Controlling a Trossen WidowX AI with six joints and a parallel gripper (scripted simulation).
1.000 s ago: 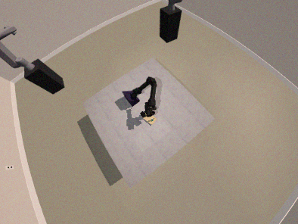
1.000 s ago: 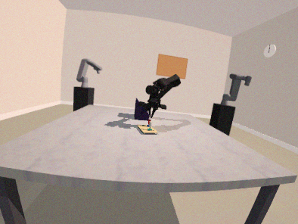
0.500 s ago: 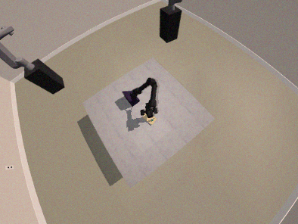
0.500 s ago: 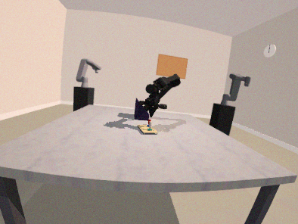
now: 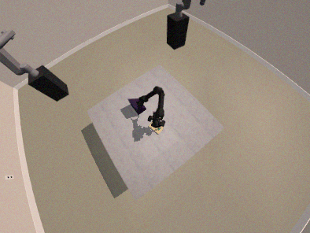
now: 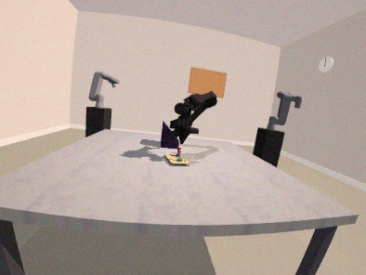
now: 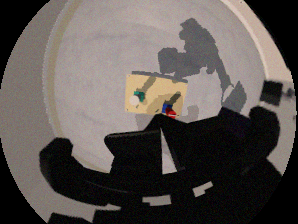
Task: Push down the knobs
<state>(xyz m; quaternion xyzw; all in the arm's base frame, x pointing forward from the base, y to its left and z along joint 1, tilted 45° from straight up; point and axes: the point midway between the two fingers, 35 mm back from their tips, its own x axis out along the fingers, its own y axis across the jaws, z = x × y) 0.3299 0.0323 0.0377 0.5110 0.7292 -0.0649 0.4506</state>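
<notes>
My gripper tip is now 3 cm past the red knob, 1 cm to the left of it and 4 cm above it.
</notes>
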